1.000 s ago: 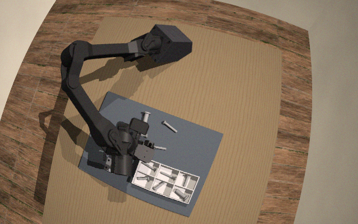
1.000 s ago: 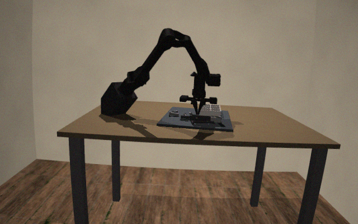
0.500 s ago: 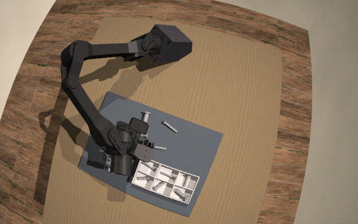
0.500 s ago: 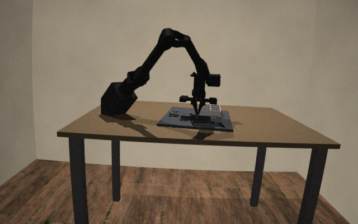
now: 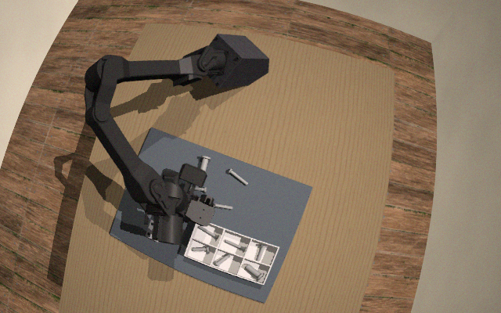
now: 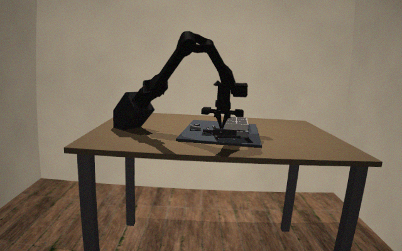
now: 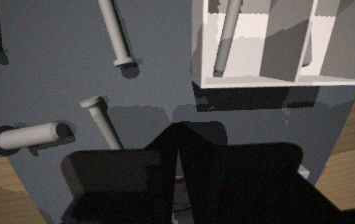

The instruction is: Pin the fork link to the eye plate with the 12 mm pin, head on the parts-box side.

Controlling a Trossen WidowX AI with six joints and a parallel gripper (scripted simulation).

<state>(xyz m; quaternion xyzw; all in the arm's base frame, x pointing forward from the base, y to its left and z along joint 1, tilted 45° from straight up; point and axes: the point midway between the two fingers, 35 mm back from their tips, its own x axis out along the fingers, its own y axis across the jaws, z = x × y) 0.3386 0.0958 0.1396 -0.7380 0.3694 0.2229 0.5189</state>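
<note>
The eye plate lies 10 mm ahead of my hand, 60 mm to the right of it and 30 mm below it. From my hand the other things lie so: white parts box: 80 mm ahead, 140 mm to the left, 30 mm below; then blue-grey work plate: 40 mm to the left, 50 mm below.
</note>
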